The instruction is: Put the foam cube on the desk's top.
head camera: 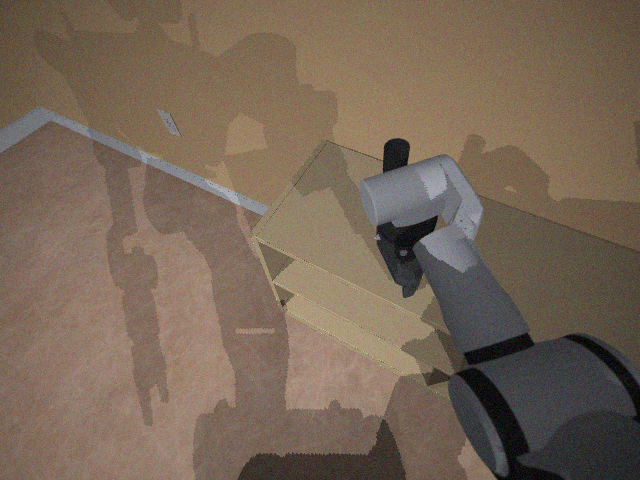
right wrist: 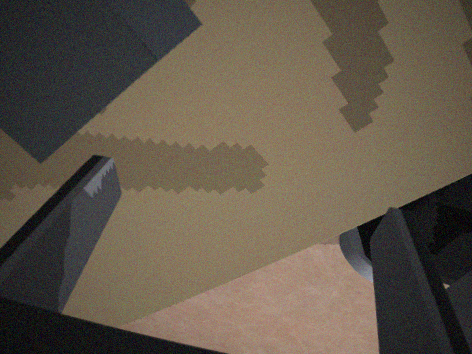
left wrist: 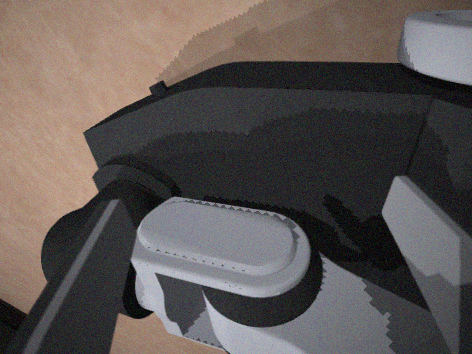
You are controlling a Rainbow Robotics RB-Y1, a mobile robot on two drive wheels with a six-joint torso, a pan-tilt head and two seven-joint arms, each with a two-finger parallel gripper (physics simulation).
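Places are measured from the robot's base along level axes (x back, y left, z down), in metres.
Pixels of known places: left gripper, fingertip midpoint: (left wrist: 258, 205); right gripper, fingertip midpoint: (head camera: 396, 271) (right wrist: 244, 199).
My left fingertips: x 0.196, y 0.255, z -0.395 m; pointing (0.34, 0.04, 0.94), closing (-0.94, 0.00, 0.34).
Note:
Behind a point stands the place of what it marks.
The foam cube (right wrist: 95, 65) {x -0.582, y -0.200, z -0.659 m} is a blue-grey block in the upper left of the right wrist view, partly cut off by the picture's edge. It is against the desk's tan top, beyond the left-hand finger in the picture and outside the gap between the fingers. The cube does not show in the head view, where the right arm covers part of the desk (head camera: 315, 222) {x -0.672, y 0.011, z -0.612 m} (right wrist: 225, 225) {x -0.528, y -0.123, z -0.612 m}. My right gripper (head camera: 408, 288) (right wrist: 244, 199) {x -0.532, y -0.162, z -0.635 m} is open and empty over the desk's top, near an edge. My left gripper (left wrist: 258, 205) {x 0.196, y 0.255, z -0.395 m} is open, away from the desk, with robot parts behind its fingers.
Open shelf compartments (head camera: 351, 299) {x -0.572, y -0.093, z -0.346 m} show under the desk's top in the head view. A tan wall (head camera: 413, 62) {x -0.888, y -0.189, z -0.869 m} stands behind the desk, with a pale baseboard (head camera: 180, 173) {x -1.355, y 0.746, z -0.057 m} at the left. The pinkish floor (head camera: 62, 289) {x -0.729, y 1.126, z -0.001 m} (right wrist: 280, 290) {x -0.077, y 0.688, z -0.001 m} (left wrist: 45, 90) {x 0.835, y 0.158, z -0.001 m} bears robot shadows.

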